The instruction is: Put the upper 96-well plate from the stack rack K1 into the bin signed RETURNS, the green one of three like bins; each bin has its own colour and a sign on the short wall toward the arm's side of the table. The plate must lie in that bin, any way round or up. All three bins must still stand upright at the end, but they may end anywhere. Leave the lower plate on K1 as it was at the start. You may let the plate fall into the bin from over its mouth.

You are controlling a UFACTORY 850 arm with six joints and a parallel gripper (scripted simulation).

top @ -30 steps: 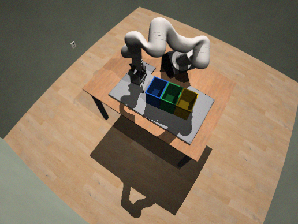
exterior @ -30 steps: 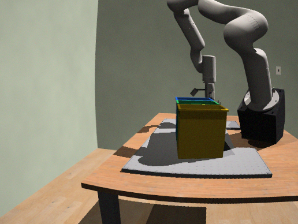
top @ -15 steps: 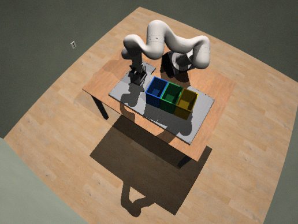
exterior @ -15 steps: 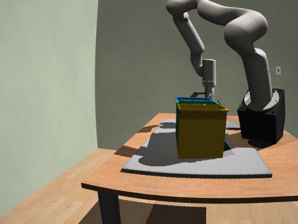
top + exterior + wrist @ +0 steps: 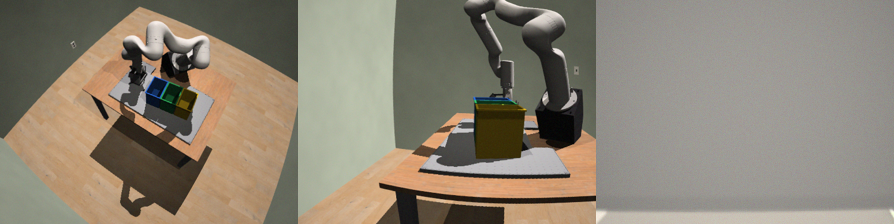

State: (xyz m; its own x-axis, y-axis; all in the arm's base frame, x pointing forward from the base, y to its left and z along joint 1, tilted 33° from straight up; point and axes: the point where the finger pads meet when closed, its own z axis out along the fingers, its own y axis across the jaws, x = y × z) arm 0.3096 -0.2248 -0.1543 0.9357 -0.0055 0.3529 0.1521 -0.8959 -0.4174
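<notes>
My gripper is now 3 cm above the 96-well plate. From my hand the other things lie so: blue bin: 26 cm to the left, 7 cm ahead, 2 cm above; yellow bin: 52 cm to the left, 2 cm ahead, 2 cm above; green bin: 39 cm to the left, 4 cm ahead, 2 cm above.
</notes>
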